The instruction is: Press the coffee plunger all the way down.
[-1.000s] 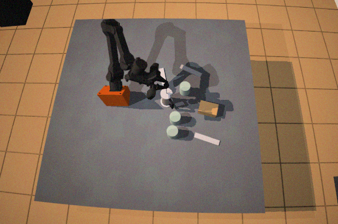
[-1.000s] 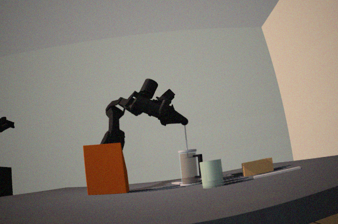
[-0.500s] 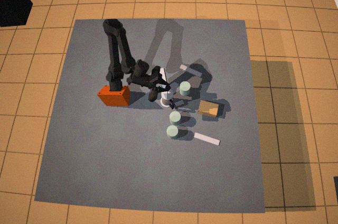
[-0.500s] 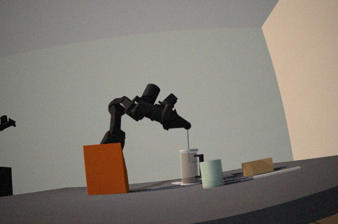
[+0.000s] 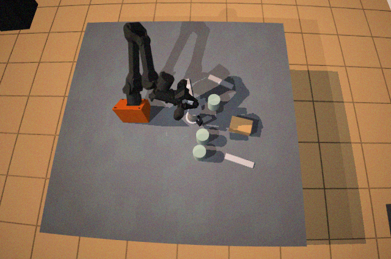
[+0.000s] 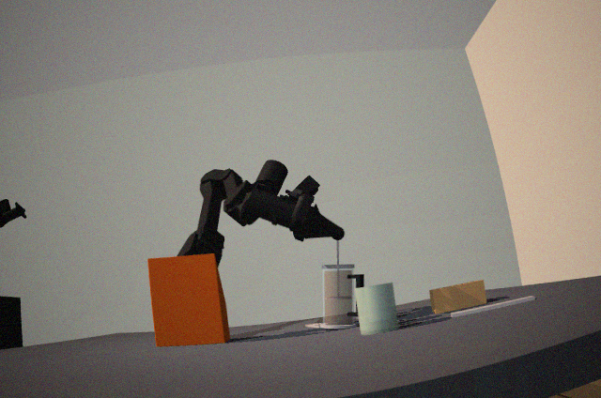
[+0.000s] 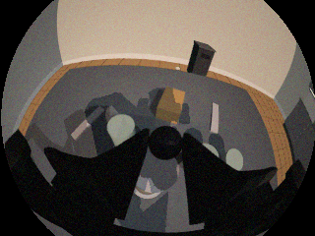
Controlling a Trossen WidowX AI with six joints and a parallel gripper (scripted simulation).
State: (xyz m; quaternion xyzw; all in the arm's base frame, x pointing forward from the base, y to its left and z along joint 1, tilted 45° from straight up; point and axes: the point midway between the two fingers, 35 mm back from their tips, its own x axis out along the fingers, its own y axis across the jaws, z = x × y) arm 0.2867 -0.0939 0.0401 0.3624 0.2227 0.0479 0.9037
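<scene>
Right now the coffee press is 1 cm behind my gripper tip, 1 cm to the right of it and 10 cm below it. From my gripper tip the other things lie so: tan box 22 cm ahead, 5 cm to the right, 18 cm below.
</scene>
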